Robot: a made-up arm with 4 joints.
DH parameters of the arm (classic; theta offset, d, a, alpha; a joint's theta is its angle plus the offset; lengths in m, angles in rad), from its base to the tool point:
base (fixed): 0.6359 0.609 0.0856 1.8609
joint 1: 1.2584 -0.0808 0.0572 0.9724
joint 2: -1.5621 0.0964 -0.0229 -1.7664
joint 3: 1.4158 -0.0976 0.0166 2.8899
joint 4: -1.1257 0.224 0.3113 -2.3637
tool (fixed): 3.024 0.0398 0 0
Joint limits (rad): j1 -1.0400..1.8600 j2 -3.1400..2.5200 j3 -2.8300..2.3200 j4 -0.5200..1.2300
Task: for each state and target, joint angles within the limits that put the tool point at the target. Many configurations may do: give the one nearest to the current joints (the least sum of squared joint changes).
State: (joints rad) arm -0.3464 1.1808 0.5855 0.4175
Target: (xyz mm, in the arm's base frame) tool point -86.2 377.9 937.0
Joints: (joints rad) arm 0.2006 1.9645 0.0201 0.8871
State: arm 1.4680 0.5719 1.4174 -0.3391
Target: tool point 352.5 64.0 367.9
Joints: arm 1.6939 -0.0762 0.9472 0.4411
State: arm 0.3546 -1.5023 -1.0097 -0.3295
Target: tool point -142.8 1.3 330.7
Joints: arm 0.1487 -0.6711 -1.0621 0.1528
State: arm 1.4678 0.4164 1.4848 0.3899
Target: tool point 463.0 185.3 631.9
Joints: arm 1.7125 0.5729 1.4514 0.4037
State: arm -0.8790 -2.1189 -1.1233 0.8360
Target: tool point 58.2 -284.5 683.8
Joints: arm -0.5586 -1.8582 -0.9820 0.6426
